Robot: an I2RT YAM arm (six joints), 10 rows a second.
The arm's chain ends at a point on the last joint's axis. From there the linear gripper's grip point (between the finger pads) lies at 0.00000 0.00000 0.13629 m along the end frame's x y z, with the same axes.
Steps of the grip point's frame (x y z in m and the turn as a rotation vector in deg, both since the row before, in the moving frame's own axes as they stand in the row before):
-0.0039, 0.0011, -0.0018, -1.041, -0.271, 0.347
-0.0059, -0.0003, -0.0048, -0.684, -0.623, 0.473
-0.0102, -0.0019, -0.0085, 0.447, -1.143, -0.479
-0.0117, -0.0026, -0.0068, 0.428, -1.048, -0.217
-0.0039, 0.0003, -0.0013, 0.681, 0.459, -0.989
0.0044, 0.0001, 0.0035, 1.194, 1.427, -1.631
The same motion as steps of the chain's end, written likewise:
-0.0032, -0.0014, -0.0018, -1.041, -0.271, 0.347
-0.0044, -0.0019, -0.0048, -0.684, -0.623, 0.473
-0.0075, -0.0008, -0.0085, 0.447, -1.143, -0.479
-0.0092, -0.0016, -0.0068, 0.428, -1.048, -0.217
-0.0050, 0.0019, -0.0013, 0.681, 0.459, -0.989
0.0010, 0.0030, 0.0036, 1.194, 1.427, -1.631

